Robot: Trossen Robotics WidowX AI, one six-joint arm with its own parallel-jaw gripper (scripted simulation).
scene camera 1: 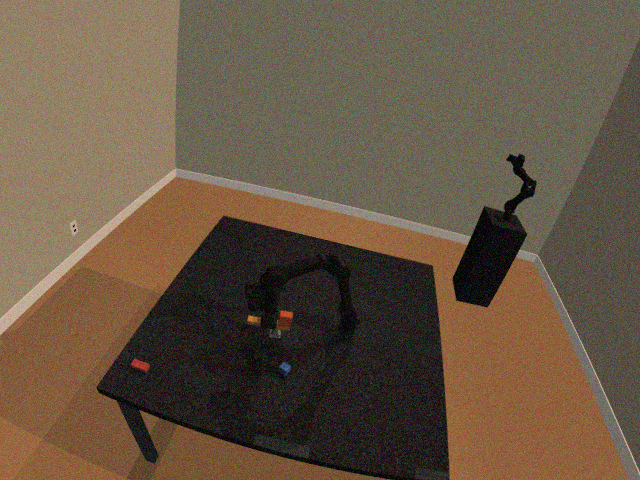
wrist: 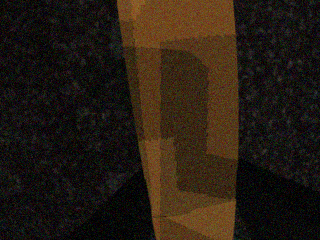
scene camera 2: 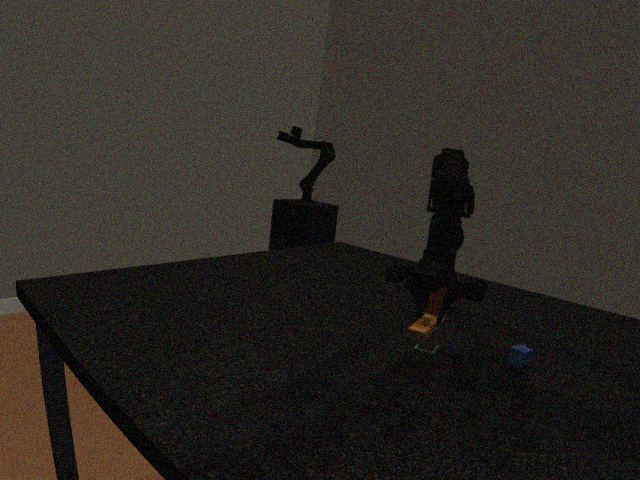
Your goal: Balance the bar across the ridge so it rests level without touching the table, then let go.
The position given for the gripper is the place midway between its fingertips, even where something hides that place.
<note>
The gripper [scene camera 2: 428, 323] carries a bar [scene camera 2: 424, 327].
The bar is seen too in the wrist view [wrist: 182, 69]. The gripper shows as well in the wrist view [wrist: 189, 175].
</note>
